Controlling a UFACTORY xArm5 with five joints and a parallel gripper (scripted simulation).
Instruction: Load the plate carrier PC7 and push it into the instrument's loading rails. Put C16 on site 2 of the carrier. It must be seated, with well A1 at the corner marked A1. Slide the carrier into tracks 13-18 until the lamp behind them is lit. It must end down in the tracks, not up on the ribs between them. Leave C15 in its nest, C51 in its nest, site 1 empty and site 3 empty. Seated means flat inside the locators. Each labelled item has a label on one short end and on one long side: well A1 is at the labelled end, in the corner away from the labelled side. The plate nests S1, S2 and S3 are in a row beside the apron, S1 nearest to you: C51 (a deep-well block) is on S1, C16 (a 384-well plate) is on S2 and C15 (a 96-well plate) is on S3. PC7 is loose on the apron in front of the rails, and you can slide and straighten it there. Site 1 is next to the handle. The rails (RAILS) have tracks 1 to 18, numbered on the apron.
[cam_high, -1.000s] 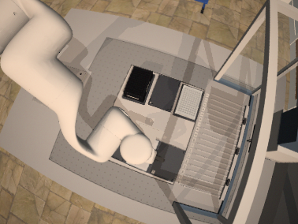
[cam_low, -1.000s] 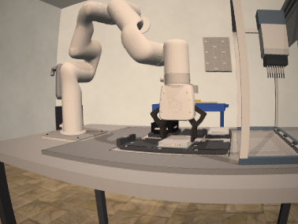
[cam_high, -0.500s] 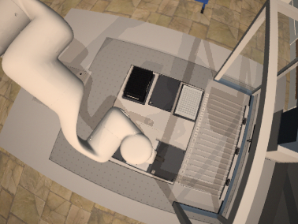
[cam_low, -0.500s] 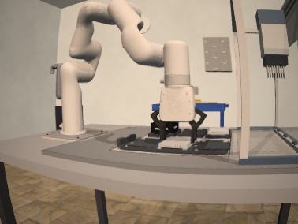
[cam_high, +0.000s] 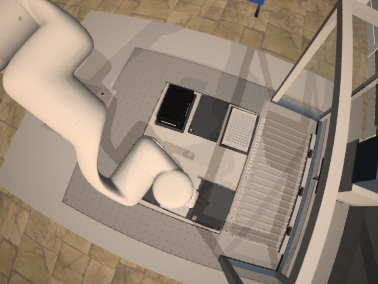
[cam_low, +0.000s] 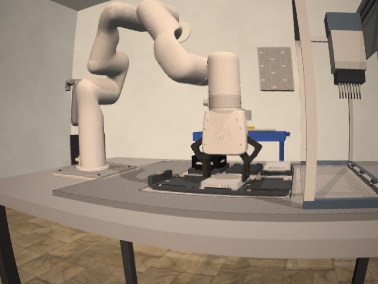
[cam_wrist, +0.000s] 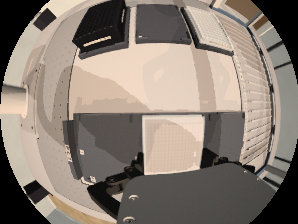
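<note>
The carrier PC7 lies 1 cm below my hand and 1 cm behind it. The rest, counted from my hand: instrument frame post: 22 cm ahead, 22 cm above, 12 cm to the right; black deep-well block C51: 23 cm to the left, 16 cm behind; plate nest S2: 26 cm to the left, 5 cm behind, 2 cm below.
</note>
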